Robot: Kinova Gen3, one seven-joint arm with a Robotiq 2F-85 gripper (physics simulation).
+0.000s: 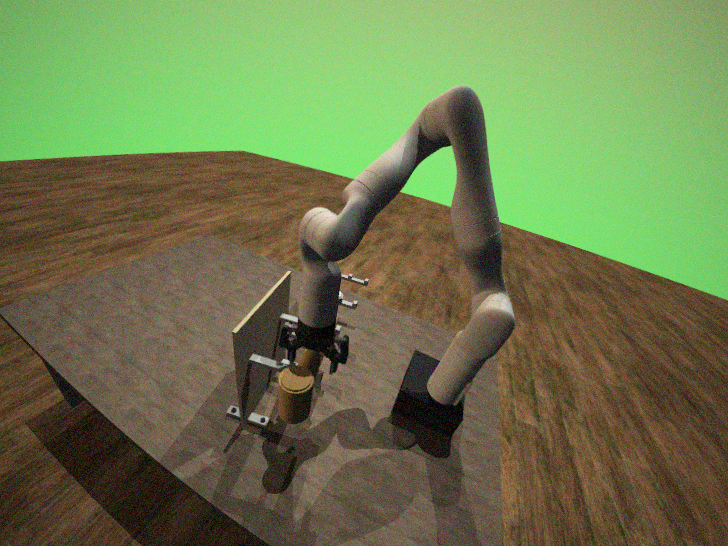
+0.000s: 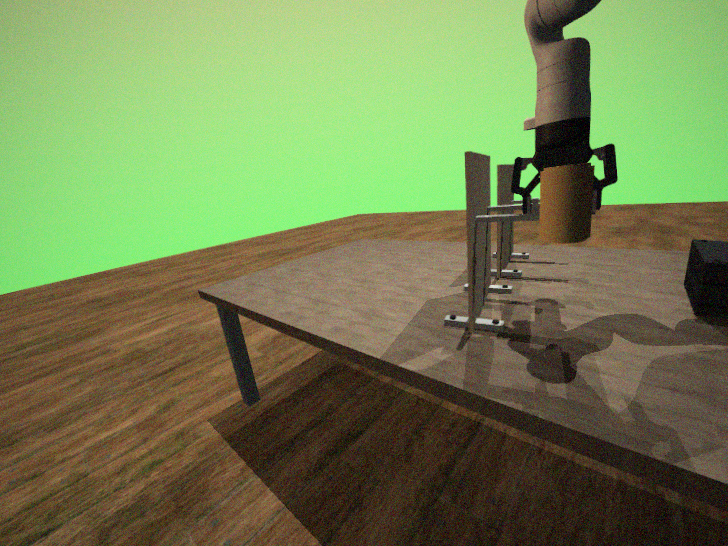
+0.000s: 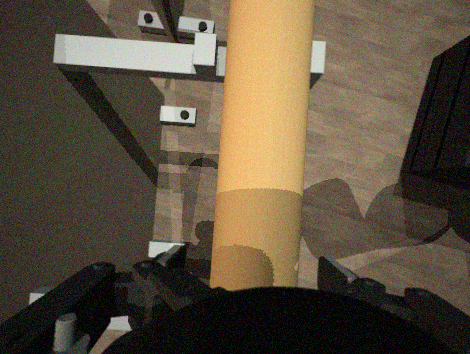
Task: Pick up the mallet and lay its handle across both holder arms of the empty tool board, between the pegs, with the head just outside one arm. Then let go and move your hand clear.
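Seen in the pictures: gripper, fingertip midpoint: (image 3: 250,266); arm's base, origin of the base link: (image 1: 442,390).
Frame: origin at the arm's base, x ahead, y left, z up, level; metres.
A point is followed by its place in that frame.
The mallet has a tan handle (image 3: 262,126) @[x 0.332, y 0.130, z 0.161 m] (image 1: 310,356) @[x 0.307, y 0.226, z 0.161 m] and a thick tan head (image 1: 294,394) @[x 0.275, y 0.333, z 0.183 m] (image 2: 564,203) @[x 0.285, y 0.337, z 0.142 m]. The handle crosses the near holder arm (image 3: 125,54) @[x 0.424, y 0.101, z 0.117 m] (image 1: 265,361) @[x 0.398, y 0.257, z 0.117 m] of the tool board (image 1: 262,329) @[x 0.443, y 0.213, z 0.152 m] (image 2: 477,194) @[x 0.435, y 0.247, z 0.155 m] (image 3: 56,171) @[x 0.450, y 0.184, z 0.106 m], between two pegs. The head hangs just outside that arm. The second arm (image 3: 160,247) @[x 0.412, y 0.276, z -0.080 m] is mostly hidden by my hand. My gripper (image 1: 314,348) (image 2: 562,199) (image 3: 250,266) @[x 0.311, y 0.205, z 0.107 m] is open. Its fingers stand apart on either side of the handle, clear of it.
The black arm base (image 1: 418,402) @[x 0.053, y 0.067, z -0.010 m] (image 2: 709,282) @[x 0.099, y 0.068, z -0.030 m] (image 3: 437,133) @[x 0.109, y 0.020, z -0.043 m] stands on the table right of the board. A second board (image 2: 504,179) @[x 0.490, y -0.077, z 0.168 m] with short arms (image 1: 354,280) @[x 0.399, y -0.227, z 0.096 m] stands behind. The board's foot brackets (image 1: 257,418) @[x 0.407, y 0.279, z -0.080 m] (image 3: 178,114) @[x 0.445, y 0.085, z -0.080 m] lie below the mallet. The table edge (image 2: 352,352) @[x 0.585, y 0.470, z -0.101 m] runs in front.
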